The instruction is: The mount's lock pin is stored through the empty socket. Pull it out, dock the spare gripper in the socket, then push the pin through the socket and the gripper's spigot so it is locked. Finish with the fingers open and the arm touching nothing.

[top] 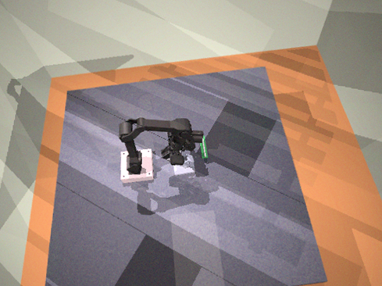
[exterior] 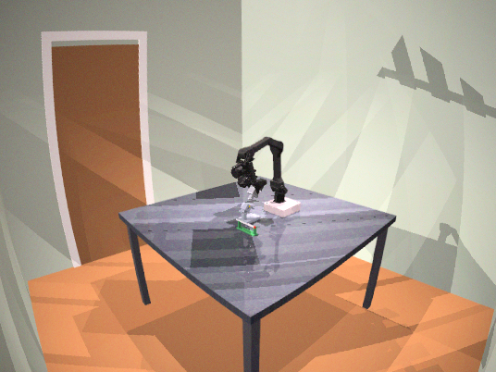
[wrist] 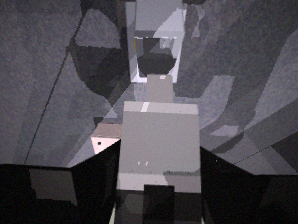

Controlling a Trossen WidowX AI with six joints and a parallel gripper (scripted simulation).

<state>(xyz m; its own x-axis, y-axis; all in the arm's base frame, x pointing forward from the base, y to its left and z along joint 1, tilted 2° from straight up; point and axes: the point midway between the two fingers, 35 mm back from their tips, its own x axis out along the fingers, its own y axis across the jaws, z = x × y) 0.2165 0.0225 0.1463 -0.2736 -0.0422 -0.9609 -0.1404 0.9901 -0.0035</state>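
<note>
Now: the green bracket 15 cm ahead of my gripper tip, 13 cm to the left of it and 13 cm below it. Round my gripper tip: spare gripper 1 cm ahead, 1 cm above; then grey mount 10 cm below, 6 cm ahead, 1 cm to the left.
</note>
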